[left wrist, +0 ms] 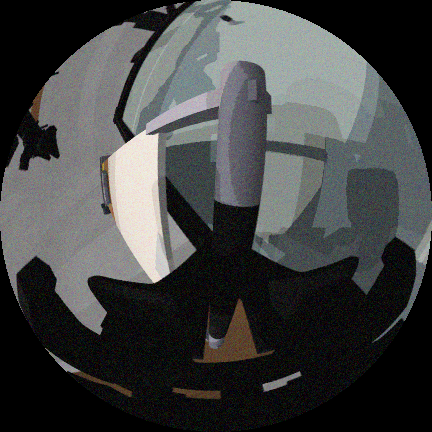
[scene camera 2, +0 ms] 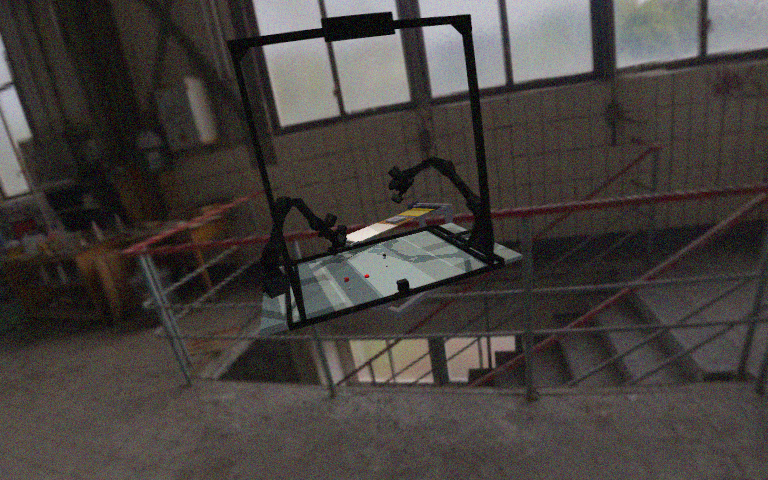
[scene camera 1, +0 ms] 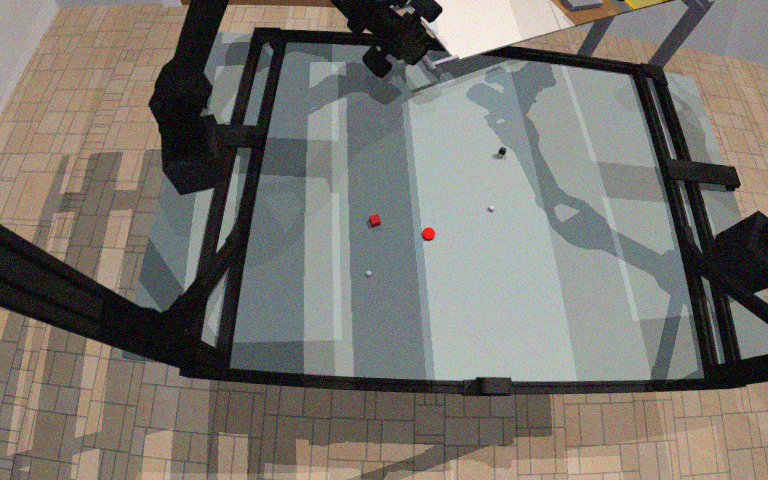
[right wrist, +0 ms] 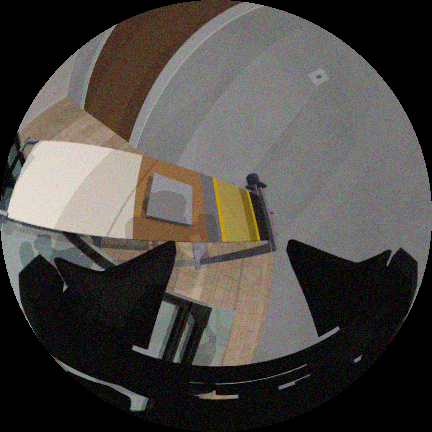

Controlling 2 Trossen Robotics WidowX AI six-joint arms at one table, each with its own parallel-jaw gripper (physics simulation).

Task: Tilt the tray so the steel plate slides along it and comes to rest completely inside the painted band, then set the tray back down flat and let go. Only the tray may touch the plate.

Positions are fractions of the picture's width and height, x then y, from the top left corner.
Labels:
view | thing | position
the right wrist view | my right gripper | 0.54,0.57
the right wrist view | grey steel plate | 0.39,0.46

